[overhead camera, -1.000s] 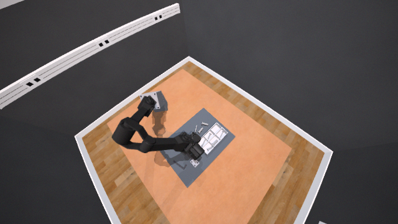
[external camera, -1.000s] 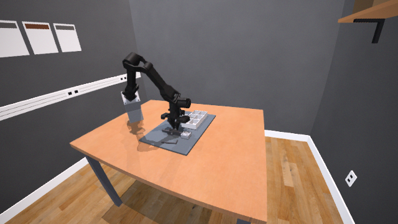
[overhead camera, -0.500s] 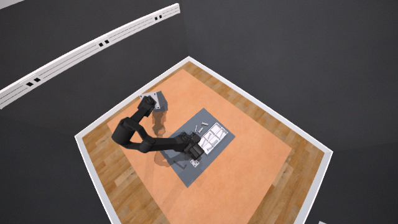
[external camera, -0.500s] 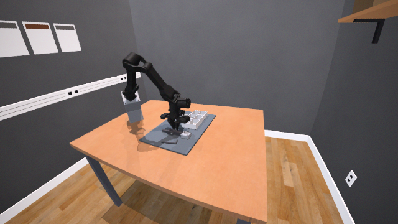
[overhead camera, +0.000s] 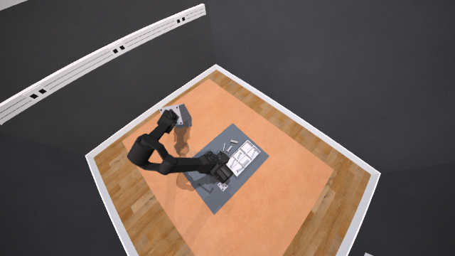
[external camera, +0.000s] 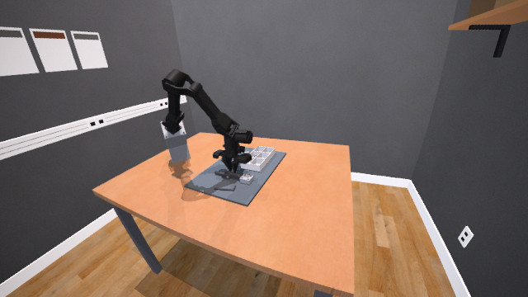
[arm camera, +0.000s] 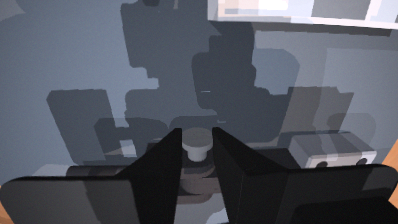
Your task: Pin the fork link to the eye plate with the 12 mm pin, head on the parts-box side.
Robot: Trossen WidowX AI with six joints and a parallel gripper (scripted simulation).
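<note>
The dark flat bar is 30 mm to the right of my hand, 30 mm below it and 10 mm ahead of it. From my hand the other things lie so: dark fork link 30 mm to the right, 30 mm below, 30 mm behind; light grey eye plate 90 mm ahead, 40 mm to the right, 30 mm below; grey mat 70 mm to the left, 50 mm below, 10 mm ahead.
</note>
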